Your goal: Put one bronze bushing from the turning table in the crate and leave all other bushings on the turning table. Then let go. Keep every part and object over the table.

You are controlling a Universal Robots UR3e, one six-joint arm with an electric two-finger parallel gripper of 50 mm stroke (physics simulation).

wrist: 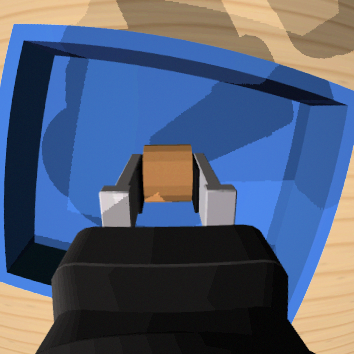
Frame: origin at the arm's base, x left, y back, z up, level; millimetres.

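Where they show: gripper, fingertip midpoint: [167, 171].
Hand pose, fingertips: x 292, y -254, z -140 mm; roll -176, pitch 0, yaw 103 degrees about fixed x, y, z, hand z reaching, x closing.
After its pixels a point has its place.
A bronze bushing [167, 172] {x 289, y -254, z -119 mm} is held between the two grey fingers of my gripper [167, 171] {x 292, y -254, z -139 mm}, near the middle of the wrist view. The gripper is shut on it, one finger on each side. Both are over the inside of the blue crate [150, 37] {x 227, y -277, z -107 mm}, whose floor shows around and beneath the bushing. How high the bushing hangs above the crate floor I cannot tell exactly. The turning table and the other bushings do not show in this view.
The crate's walls surround the fingers on the left, the far side and the right. Its near side is partly hidden by the black gripper body. The wooden table [332, 280] {x 357, y -96, z -157 mm} shows outside the crate. Dark shadows fall across the crate and the table behind it.
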